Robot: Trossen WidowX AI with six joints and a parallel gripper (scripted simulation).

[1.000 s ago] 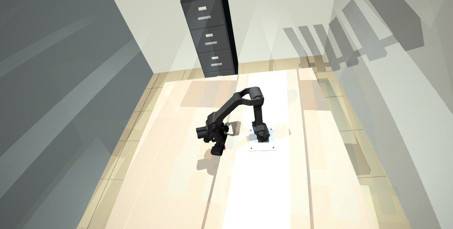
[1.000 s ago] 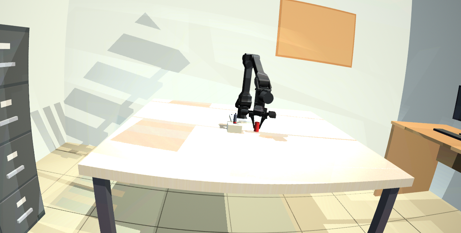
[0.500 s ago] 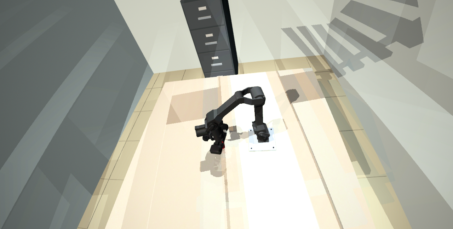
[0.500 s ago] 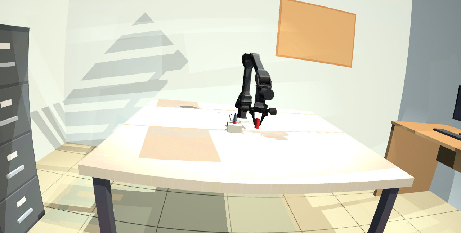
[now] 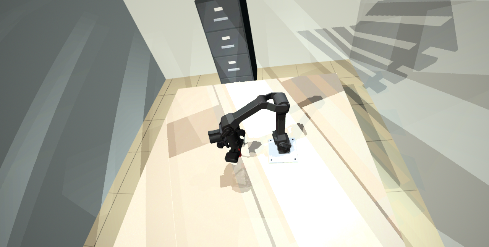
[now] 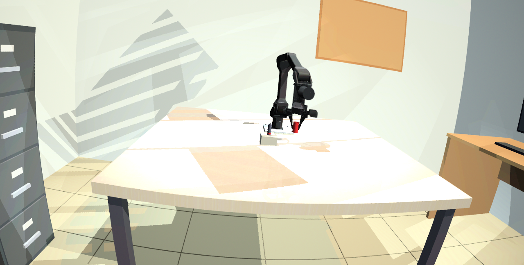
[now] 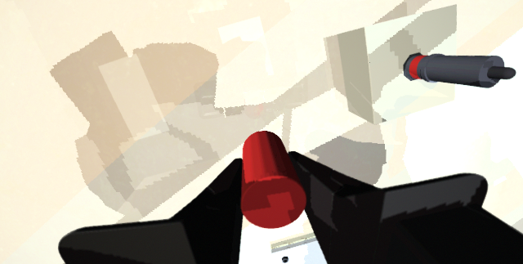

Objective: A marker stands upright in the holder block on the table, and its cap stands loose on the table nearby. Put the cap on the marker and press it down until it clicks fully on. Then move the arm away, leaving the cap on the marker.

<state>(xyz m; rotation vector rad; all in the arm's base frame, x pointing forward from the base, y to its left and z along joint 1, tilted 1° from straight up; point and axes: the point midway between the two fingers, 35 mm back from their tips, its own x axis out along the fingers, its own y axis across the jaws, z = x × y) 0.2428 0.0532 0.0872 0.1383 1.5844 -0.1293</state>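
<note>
My gripper tip is 2 cm short of the holder block, 12 cm to the left of it and 5 cm above it. Round my gripper tip: red cap: 1 cm above.
</note>
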